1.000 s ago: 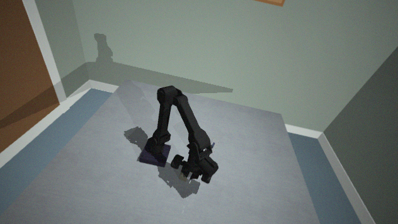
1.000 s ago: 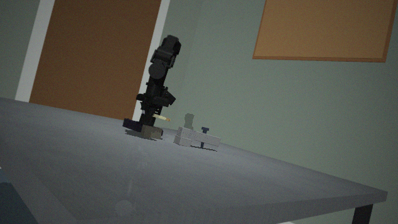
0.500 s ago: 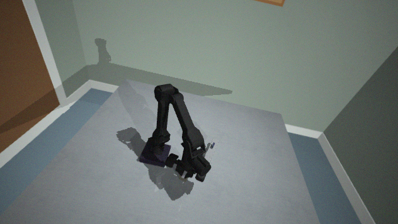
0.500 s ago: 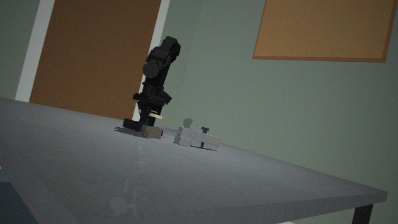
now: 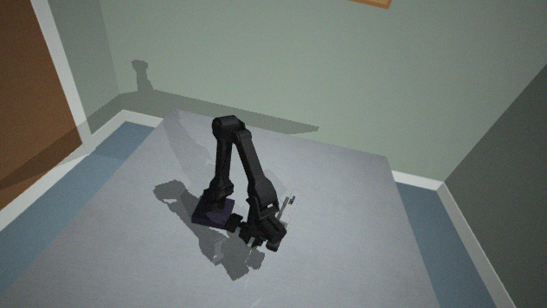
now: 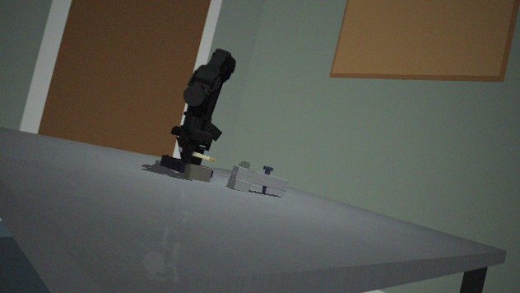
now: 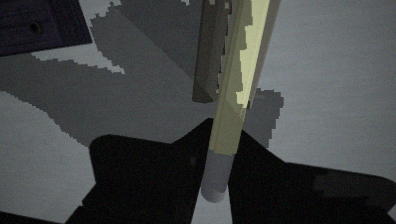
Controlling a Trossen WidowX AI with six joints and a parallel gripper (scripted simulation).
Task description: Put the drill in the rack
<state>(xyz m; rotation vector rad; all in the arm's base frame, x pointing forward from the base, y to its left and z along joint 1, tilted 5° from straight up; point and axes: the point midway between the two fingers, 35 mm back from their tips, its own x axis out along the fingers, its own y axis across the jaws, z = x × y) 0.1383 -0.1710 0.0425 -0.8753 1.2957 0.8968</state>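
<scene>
Right now the tan rack is 5 cm to the left of my gripper tip, 2 cm below it and 2 cm ahead of it. Round my gripper tip: grey block (17 cm to the left, 15 cm ahead); then dark blue key (19 cm to the left, 16 cm ahead, 1 cm above); then drill (4 cm to the left, 3 cm above, 2 cm ahead).
</scene>
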